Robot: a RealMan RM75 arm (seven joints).
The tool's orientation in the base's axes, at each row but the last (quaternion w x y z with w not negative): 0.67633 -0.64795 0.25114 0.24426; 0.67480 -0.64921 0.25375 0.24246; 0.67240 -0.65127 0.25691 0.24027; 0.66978 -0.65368 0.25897 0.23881; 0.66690 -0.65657 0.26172 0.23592; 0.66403 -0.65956 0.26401 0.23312; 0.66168 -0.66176 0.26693 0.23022; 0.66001 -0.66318 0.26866 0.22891; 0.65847 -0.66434 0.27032 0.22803; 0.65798 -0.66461 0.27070 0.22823; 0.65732 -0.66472 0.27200 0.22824; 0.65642 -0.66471 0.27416 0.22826
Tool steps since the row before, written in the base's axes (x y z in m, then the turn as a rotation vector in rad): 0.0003 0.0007 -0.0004 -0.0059 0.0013 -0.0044; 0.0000 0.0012 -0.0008 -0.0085 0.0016 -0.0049; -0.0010 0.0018 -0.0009 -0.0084 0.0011 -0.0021; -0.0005 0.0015 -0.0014 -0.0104 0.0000 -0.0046; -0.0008 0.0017 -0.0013 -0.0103 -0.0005 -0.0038; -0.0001 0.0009 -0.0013 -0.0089 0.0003 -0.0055; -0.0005 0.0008 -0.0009 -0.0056 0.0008 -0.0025; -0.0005 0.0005 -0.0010 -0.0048 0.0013 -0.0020; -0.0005 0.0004 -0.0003 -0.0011 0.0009 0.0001; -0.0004 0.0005 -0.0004 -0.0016 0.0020 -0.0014; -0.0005 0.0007 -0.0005 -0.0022 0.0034 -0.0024; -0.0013 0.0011 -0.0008 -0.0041 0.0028 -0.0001
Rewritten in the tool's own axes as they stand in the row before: 0.0005 0.0001 0.0007 -0.0016 0.0072 0.0010; 0.0005 0.0006 0.0012 -0.0032 0.0093 0.0012; -0.0002 0.0014 0.0017 -0.0050 0.0071 0.0008; 0.0005 0.0014 0.0015 -0.0048 0.0103 -0.0004; 0.0002 0.0015 0.0017 -0.0052 0.0096 -0.0009; 0.0007 0.0011 0.0009 -0.0031 0.0100 0.0000; 0.0002 0.0010 0.0008 -0.0026 0.0056 0.0006; 0.0003 0.0011 0.0005 -0.0024 0.0047 0.0011; -0.0002 0.0006 0.0004 -0.0009 0.0007 0.0008; -0.0001 0.0006 0.0005 -0.0004 0.0021 0.0020; -0.0001 0.0007 0.0007 -0.0003 0.0033 0.0034; -0.0005 0.0015 0.0011 -0.0032 0.0028 0.0026
